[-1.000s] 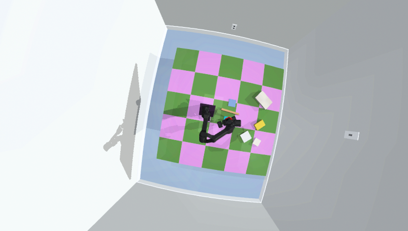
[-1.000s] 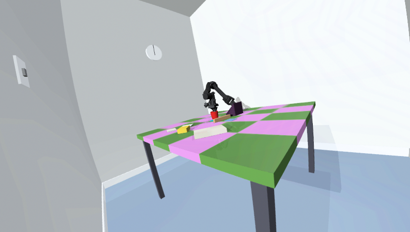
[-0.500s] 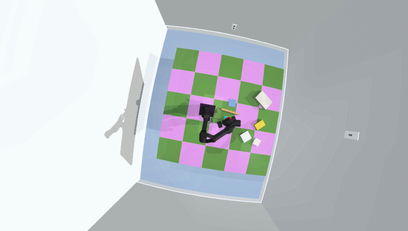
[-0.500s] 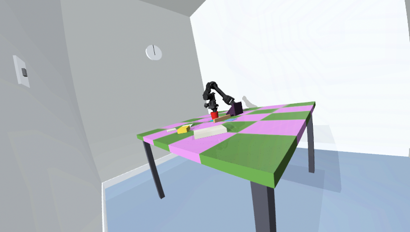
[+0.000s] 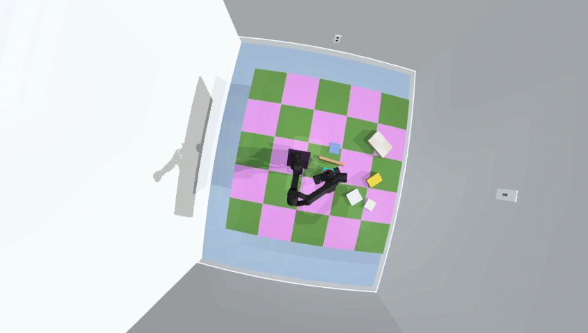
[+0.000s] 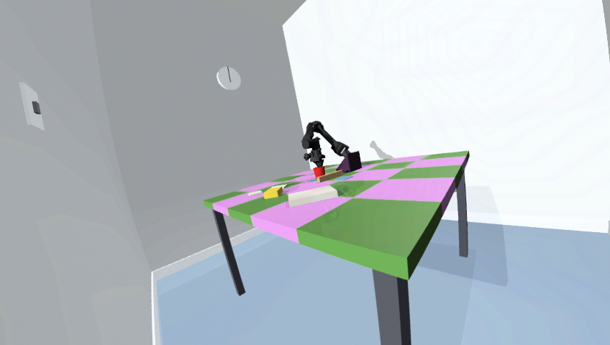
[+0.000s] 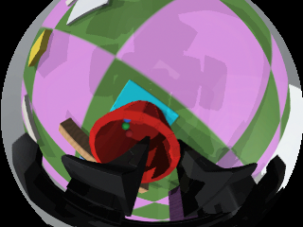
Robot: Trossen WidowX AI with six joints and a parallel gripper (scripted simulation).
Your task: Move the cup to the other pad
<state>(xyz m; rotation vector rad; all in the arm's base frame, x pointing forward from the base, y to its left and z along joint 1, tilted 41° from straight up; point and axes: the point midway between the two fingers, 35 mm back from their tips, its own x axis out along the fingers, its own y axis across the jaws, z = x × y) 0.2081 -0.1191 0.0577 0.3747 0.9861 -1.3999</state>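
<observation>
The red cup lies 20 mm ahead of my gripper tip, 10 mm to the left of it and 10 mm below it. The rest, counted from my gripper tip: green marble (40 mm ahead, 20 mm to the left, 30 mm below); cyan pad (30 mm ahead, 10 mm to the left, 50 mm below); wooden bar (60 mm ahead, 110 mm to the left, 40 mm below).
</observation>
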